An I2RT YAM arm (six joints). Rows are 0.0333 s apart.
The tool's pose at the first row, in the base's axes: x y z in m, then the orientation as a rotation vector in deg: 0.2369 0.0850 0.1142 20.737 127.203 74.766
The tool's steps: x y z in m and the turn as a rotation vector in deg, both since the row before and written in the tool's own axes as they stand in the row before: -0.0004 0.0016 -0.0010 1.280 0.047 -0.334; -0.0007 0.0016 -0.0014 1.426 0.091 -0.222; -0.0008 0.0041 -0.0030 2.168 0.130 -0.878; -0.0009 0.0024 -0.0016 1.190 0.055 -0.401; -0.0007 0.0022 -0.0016 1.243 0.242 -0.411; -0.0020 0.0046 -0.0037 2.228 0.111 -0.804
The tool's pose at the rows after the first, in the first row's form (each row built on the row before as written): 0.2366 0.0849 0.1161 20.800 128.136 73.245; 0.2363 0.0844 0.1183 21.021 129.205 71.634; 0.2352 0.0841 0.1233 20.723 130.743 68.885; 0.2350 0.0840 0.1263 20.660 131.560 67.398; 0.2347 0.0839 0.1291 20.507 132.558 65.920; 0.2343 0.0833 0.1353 20.307 134.027 63.078
